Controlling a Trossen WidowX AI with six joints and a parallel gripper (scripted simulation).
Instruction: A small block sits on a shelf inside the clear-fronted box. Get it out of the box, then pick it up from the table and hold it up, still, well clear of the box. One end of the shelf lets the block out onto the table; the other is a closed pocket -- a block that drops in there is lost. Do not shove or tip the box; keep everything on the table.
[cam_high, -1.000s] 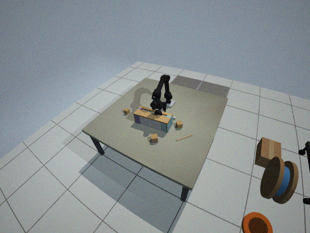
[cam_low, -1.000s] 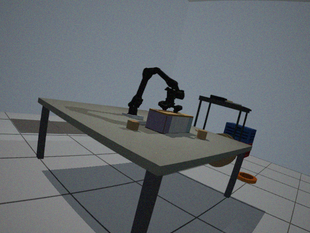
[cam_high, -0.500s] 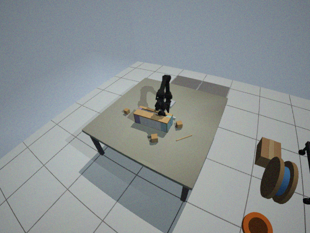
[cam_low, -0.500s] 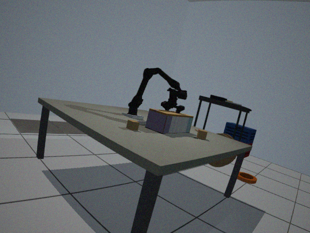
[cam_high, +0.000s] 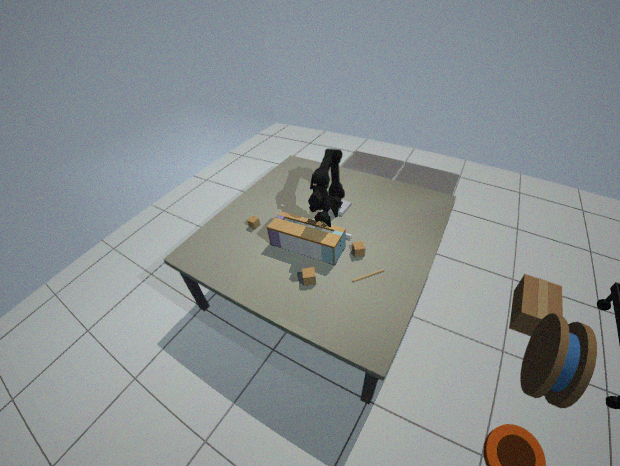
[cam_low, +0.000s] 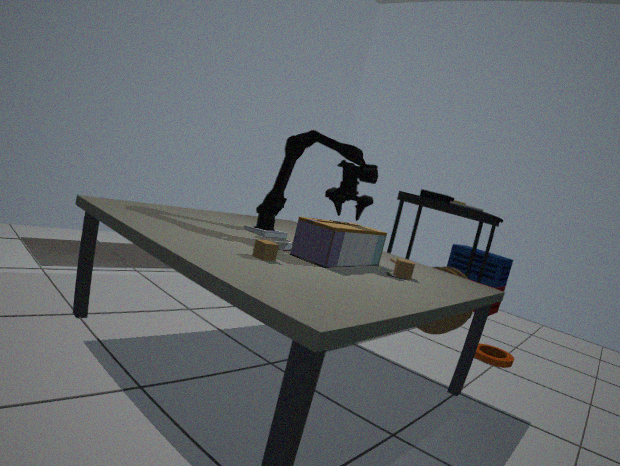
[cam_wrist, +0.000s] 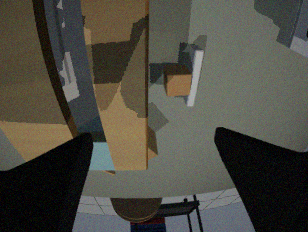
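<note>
My gripper tip is now 40 mm past the small tan block, 40 mm to the right of it and 130 mm above it. Also, from my gripper tip: thin wooden stick: 170 mm ahead, 230 mm to the left, 140 mm below; then box: 20 mm ahead, 120 mm to the right, 80 mm below.
</note>
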